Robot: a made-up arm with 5 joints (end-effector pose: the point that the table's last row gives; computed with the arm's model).
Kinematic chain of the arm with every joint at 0, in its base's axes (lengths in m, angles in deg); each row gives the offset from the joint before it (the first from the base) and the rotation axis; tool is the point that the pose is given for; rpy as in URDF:
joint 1: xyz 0 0 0.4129 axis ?
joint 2: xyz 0 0 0 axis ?
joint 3: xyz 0.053 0 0.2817 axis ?
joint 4: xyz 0.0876 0 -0.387 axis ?
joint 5: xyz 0.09 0 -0.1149 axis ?
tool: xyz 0 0 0 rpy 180 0 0
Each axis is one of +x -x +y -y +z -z.
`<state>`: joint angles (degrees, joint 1 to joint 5).
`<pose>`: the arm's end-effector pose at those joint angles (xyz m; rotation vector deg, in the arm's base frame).
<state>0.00 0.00 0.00 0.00 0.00</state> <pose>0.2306 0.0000 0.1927 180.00 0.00 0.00</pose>
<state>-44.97 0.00 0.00 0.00 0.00</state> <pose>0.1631 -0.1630 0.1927 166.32 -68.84 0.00</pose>
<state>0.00 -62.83 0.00 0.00 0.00</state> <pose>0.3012 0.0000 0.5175 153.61 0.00 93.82</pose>
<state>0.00 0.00 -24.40 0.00 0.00</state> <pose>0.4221 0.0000 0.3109 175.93 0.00 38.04</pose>
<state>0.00 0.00 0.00 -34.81 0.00</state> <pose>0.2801 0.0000 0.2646 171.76 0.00 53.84</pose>
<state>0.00 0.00 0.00 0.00 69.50</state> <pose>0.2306 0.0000 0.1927 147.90 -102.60 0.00</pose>
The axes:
joint 1: +z
joint 2: +y
joint 3: +y
joint 4: +y
joint 5: -z

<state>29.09 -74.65 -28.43 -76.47 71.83</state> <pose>0.0091 0.0051 0.8271 -0.45 0.18 -79.08</pose>
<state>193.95 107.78 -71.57 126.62 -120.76</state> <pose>0.0250 0.0062 -0.0044 -18.38 7.67 -105.90</pose>
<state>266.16 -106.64 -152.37 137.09 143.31</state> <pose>0.0423 0.6303 0.5079 34.20 62.79 -116.96</pose>
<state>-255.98 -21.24 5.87 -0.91 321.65</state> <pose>-0.0613 0.2455 0.2597 -54.82 -160.89 -20.43</pose>
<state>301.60 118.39 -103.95 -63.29 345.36</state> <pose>0.1869 -0.3038 -0.1721 132.07 -53.04 51.95</pose>
